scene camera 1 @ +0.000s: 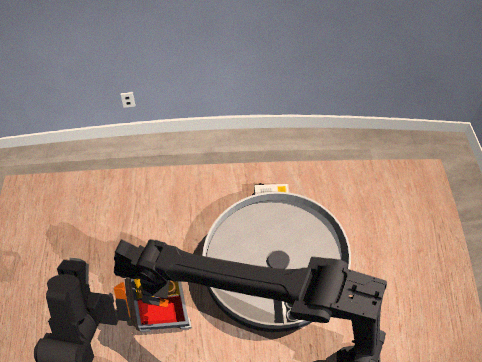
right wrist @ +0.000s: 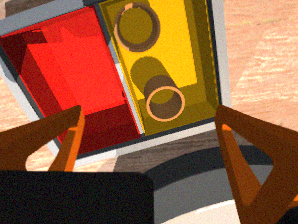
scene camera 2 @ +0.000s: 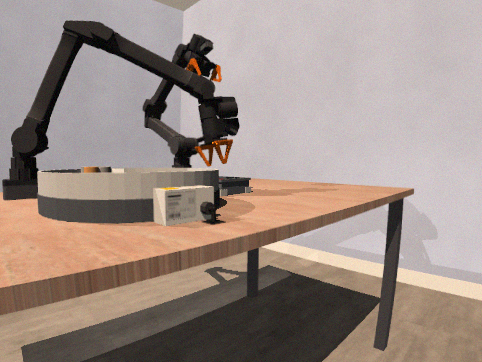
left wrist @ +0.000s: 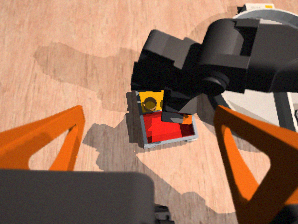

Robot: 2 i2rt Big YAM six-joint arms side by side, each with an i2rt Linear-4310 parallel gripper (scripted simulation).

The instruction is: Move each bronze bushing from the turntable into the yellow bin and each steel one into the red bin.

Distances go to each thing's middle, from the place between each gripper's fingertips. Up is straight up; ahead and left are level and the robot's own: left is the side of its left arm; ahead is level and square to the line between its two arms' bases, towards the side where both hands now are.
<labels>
Now: the red bin (scene camera 1: 149, 314) 9 cm below my right hand (scene camera 2: 216, 165), 6 cm behind it and 1 cm to the left of it. The rest, counted from my right hand: turntable (scene camera 1: 280, 234) (34 cm to the right, 5 cm below, 5 cm ahead).
The red bin lies 410 mm below my left hand (scene camera 1: 101, 282), 60 mm to the right of it and 50 mm ahead of it. Also, from my left hand: turntable 410 mm to the right, 380 mm below, 160 mm ahead.
</labels>
